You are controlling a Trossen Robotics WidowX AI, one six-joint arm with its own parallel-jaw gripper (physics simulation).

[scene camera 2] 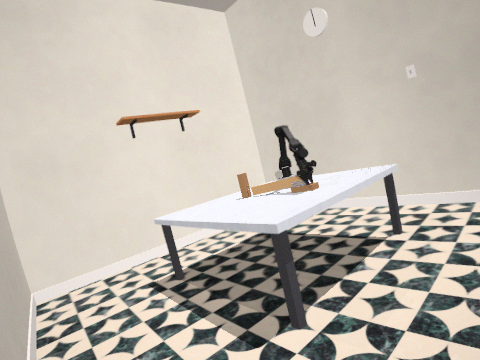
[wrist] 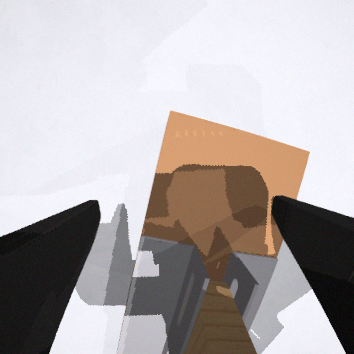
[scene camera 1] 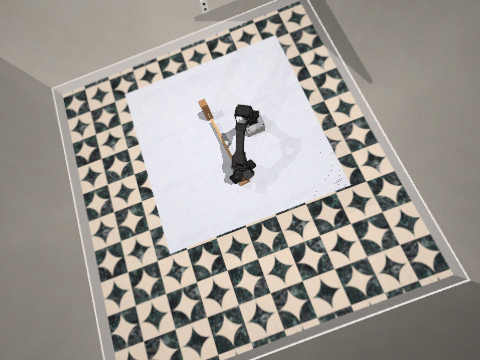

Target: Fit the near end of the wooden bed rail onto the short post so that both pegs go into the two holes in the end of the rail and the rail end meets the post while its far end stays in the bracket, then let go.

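Places are measured from the arm's base along level axes (x right, y ahead, z up), in millimetres.
Where they show: gripper, fingertip midpoint: (scene camera 2: 310, 183) (wrist: 187, 206); arm's base, link origin: (scene camera 2: 287, 176) (scene camera 1: 252, 120).
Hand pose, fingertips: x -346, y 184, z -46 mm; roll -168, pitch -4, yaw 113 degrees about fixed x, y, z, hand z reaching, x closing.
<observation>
Things, the pixels of their centre, and the offset from my fingertips. "*": a spot on its surface instead. Level surfaces: height alone.
- wooden bed rail, body centre: (scene camera 2: 275, 185) (scene camera 1: 225, 145) dx +251, dy +53, dz +21 mm
- short post, surface spot: (scene camera 1: 202, 103) * dx +531, dy +97, dz +146 mm
- bracket, surface spot: (wrist: 165, 287) * dx +45, dy +5, dz +4 mm
- orange-brown wooden block, body centre: (wrist: 198, 260) (scene camera 2: 304, 187) dx +34, dy +24, dz -16 mm
- white table, surface height: dz -34 mm
The wooden bed rail (scene camera 1: 222, 137) (scene camera 2: 272, 186) (wrist: 220, 325) runs from the short post to the grey bracket. The short post (scene camera 1: 202, 103) (scene camera 2: 243, 185) stands upright; in scene camera 2 a narrow gap shows between it and the rail's end. Pegs and holes cannot be made out. The bracket (scene camera 2: 298, 185) (wrist: 165, 287) is on an orange-brown wooden block (scene camera 2: 306, 188) (wrist: 225, 145). In the wrist view the rail's other end lies between its two grey plates; its seating depth is unclear. My gripper (wrist: 187, 206) is open and empty over the block and bracket, one finger on each side.
The white table (scene camera 1: 200, 215) (scene camera 2: 225, 215) carries all these parts. The arm (scene camera 1: 240, 142) (scene camera 2: 282, 150) reaches from its base across to the bracket end, beside the rail. A wall shelf (scene camera 2: 157, 117) is on the wall beyond the table.
</observation>
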